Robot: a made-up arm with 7 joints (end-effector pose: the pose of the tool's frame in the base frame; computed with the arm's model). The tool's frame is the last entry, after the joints. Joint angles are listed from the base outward.
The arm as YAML. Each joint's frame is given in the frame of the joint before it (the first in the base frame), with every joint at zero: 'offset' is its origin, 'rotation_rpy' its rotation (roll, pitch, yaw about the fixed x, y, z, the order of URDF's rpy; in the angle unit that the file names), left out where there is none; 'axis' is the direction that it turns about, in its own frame. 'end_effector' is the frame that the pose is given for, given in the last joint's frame.
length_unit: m
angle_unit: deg
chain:
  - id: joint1
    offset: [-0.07, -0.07, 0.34]
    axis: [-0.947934, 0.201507, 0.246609]
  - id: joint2
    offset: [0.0, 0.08, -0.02]
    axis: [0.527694, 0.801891, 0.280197]
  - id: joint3
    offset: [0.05, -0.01, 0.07]
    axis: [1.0, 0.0, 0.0]
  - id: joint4
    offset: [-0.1, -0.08, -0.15]
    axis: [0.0, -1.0, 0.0]
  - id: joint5
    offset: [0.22, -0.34, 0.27]
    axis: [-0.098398, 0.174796, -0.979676]
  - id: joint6
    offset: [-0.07, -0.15, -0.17]
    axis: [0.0, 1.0, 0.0]
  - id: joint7
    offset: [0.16, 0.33, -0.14]
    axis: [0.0, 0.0, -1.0]
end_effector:
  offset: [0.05, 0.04, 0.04]
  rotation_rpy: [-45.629, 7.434, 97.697]
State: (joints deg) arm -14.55 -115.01 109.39 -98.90 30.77 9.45 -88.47
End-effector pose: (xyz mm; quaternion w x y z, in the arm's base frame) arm 407.4 229.7 204.1 0.1301 -0.1600 0.2437 -0.9477
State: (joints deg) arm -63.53 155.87 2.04 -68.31 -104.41 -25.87 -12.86
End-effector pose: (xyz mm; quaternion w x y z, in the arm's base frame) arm -217.7 177.5 269.0 0.2429 -0.8264 0.0779 0.5020
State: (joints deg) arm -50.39 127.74 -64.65 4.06 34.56 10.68 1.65
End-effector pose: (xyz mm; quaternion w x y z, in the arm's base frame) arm 125.5 469.1 179.5 0.2503 0.2724 -0.3598 0.8566
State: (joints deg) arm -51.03 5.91 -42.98 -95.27 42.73 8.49 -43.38
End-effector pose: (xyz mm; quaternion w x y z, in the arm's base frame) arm -223.4 -249.8 -165.6 0.5985 0.4736 0.2139 0.6097
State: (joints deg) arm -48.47 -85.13 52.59 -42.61 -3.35 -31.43 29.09
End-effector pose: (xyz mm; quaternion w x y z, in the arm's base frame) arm 240.1 -322.7 483.7 0.6716 -0.3897 -0.6297 0.0234
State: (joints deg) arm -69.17 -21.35 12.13 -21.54 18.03 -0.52 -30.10
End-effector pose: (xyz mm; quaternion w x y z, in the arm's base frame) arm 285.7 -122.9 136.9 0.6554 -0.0187 -0.6433 0.3954
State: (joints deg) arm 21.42 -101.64 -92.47 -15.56 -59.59 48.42 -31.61
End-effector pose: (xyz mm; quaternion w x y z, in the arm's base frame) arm -495.6 63.4 285.8 0.6348 -0.4333 0.5818 0.2660
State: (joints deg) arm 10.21 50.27 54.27 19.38 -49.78 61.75 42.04
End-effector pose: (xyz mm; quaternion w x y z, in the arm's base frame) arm -235.7 115.4 47.0 0.5880 0.3086 -0.1598 0.7304
